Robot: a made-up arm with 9 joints. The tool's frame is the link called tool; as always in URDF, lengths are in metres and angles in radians. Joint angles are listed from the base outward.
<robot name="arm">
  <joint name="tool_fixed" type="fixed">
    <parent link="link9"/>
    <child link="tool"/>
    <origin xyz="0.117 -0.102 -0.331" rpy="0 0 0"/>
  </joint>
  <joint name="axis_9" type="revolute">
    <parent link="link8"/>
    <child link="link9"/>
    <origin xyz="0.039 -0.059 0.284" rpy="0 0 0"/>
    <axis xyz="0 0 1"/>
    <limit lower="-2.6" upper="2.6"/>
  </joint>
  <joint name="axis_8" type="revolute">
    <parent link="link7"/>
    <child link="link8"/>
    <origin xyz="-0.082 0.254 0.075" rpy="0 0 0"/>
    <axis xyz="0 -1 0"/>
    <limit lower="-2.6" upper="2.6"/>
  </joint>
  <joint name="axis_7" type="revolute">
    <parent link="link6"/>
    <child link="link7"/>
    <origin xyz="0.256 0.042 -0.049" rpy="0 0 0"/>
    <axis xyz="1 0 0"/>
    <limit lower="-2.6" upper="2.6"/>
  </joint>
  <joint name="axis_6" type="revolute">
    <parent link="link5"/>
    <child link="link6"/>
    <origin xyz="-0.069 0.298 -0.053" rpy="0 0 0"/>
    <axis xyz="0 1 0"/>
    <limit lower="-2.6" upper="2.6"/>
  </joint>
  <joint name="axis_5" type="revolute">
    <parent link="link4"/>
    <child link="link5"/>
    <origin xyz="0.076 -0.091 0.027" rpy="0 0 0"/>
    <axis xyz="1 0 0"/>
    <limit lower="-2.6" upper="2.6"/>
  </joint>
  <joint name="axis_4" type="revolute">
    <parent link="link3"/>
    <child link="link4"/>
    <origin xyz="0.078 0.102 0.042" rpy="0 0 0"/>
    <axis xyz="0 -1 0"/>
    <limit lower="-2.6" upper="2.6"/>
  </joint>
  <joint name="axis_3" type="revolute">
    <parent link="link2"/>
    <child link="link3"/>
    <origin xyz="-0.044 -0.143 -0.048" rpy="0 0 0"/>
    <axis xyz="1 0 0"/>
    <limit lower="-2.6" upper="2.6"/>
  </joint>
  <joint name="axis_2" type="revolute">
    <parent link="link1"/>
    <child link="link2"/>
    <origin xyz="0.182 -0.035 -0.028" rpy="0 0 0"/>
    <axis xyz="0 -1 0"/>
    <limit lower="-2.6" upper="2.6"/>
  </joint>
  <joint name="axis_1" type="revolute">
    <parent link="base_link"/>
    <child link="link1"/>
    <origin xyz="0 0 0.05" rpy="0 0 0"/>
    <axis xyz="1 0 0"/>
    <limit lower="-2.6" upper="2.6"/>
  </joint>
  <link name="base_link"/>
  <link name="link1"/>
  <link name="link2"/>
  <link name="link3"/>
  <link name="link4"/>
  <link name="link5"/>
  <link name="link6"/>
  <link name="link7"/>
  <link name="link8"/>
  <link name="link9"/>
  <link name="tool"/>
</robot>
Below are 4 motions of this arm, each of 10 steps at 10 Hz.
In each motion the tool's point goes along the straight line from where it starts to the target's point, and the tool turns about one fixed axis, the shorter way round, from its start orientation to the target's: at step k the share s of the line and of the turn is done. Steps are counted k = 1, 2, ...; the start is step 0. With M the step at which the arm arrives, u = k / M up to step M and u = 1 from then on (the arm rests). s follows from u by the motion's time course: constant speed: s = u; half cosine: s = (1 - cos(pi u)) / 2; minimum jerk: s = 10 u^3 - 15 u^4 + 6 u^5.
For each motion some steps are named. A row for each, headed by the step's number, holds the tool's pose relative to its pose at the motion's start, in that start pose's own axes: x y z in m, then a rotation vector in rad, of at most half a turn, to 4 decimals.
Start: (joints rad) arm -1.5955 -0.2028 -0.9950 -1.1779 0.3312 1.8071 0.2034 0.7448 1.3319
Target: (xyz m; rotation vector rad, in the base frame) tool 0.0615 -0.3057 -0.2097 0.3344 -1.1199 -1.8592
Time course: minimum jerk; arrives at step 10
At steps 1, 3, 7, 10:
1: -0.0028 0.0021 -0.0010 0.0142 -0.0052 -0.0051
3: -0.0530 0.0405 -0.0199 0.2698 -0.0999 -0.0968
7: -0.2722 0.2077 -0.1021 1.3848 -0.5126 -0.4966
10: -0.3252 0.2481 -0.1220 1.6546 -0.6124 -0.5934

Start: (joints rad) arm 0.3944 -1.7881 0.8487 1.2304 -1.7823 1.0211 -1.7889 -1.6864 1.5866
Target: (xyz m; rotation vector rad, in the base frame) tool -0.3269 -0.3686 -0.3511 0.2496 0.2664 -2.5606
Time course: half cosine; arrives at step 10
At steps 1, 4, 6, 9, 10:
1: -0.0045 0.0046 0.0052 0.0423 0.0046 0.0322
4: -0.0638 0.0646 0.0739 0.5965 0.0649 0.4541
6: -0.1209 0.1223 0.1401 1.1301 0.1230 0.8603
9: -0.1803 0.1823 0.2088 1.6844 0.1833 1.2822
10: -0.1848 0.1869 0.2140 1.7266 0.1879 1.3144

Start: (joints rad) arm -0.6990 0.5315 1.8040 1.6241 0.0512 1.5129 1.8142 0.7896 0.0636
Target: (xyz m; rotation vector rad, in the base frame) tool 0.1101 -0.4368 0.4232 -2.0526 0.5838 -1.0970
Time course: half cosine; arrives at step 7
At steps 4, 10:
4: -0.1968 0.1913 0.1220 0.6508 0.6858 0.3517
10: -0.3219 0.3129 0.1995 1.0647 1.1219 0.5754

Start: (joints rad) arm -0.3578 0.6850 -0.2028 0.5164 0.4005 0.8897 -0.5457 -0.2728 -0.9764
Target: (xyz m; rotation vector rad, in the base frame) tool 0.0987 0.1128 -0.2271 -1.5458 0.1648 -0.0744
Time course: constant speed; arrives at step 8
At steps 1, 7, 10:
1: -0.0225 -0.0220 -0.0238 -0.0927 -0.0075 0.1138
7: -0.1572 -0.1541 -0.1667 -0.6490 -0.0525 0.7966
10: -0.1796 -0.1761 -0.1905 -0.7417 -0.0600 0.9104

